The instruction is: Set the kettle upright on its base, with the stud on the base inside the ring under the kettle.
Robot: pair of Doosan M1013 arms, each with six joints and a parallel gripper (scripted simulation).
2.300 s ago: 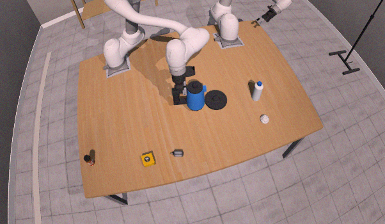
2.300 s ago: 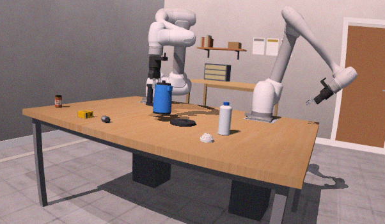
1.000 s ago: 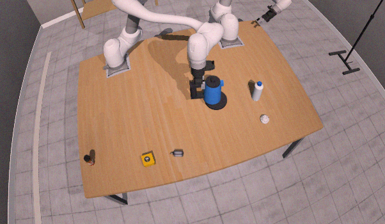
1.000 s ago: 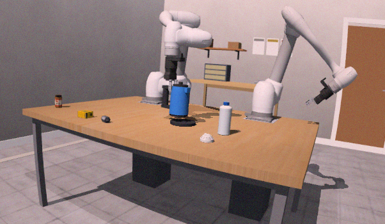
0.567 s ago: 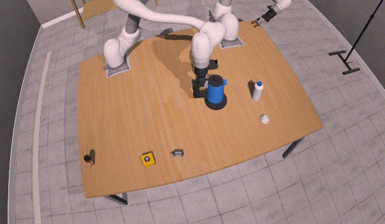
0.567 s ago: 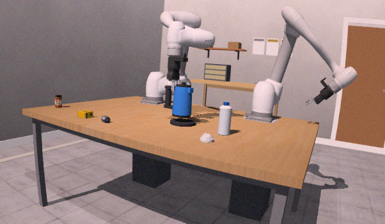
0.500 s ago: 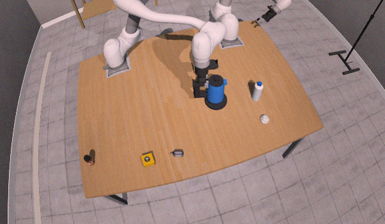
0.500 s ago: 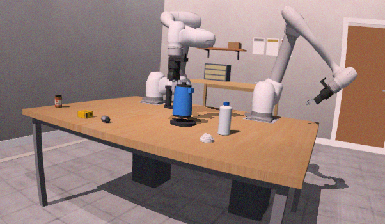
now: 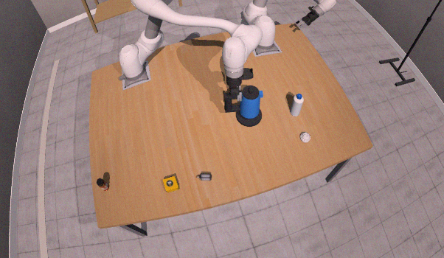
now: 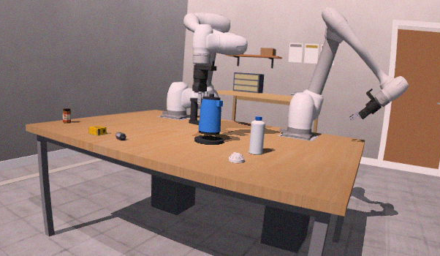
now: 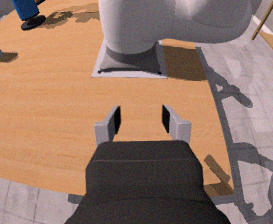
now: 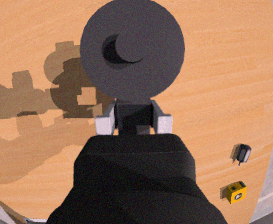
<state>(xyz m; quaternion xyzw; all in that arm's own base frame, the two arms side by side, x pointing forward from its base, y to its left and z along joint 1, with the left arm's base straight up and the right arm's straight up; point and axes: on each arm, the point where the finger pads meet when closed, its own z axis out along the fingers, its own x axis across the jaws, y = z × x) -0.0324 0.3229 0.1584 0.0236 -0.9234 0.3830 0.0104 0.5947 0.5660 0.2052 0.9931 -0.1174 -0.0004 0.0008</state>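
Observation:
The blue kettle is 60 mm below my right hand, 30 mm to the left of it and 10 mm ahead of it. The rest, counted from my right hand: round black base 190 mm below, 60 mm to the left, 10 mm ahead; then white bottle 350 mm to the left, 120 mm below, 60 mm ahead; then small dark object 310 mm ahead, 280 mm to the right, 190 mm below.

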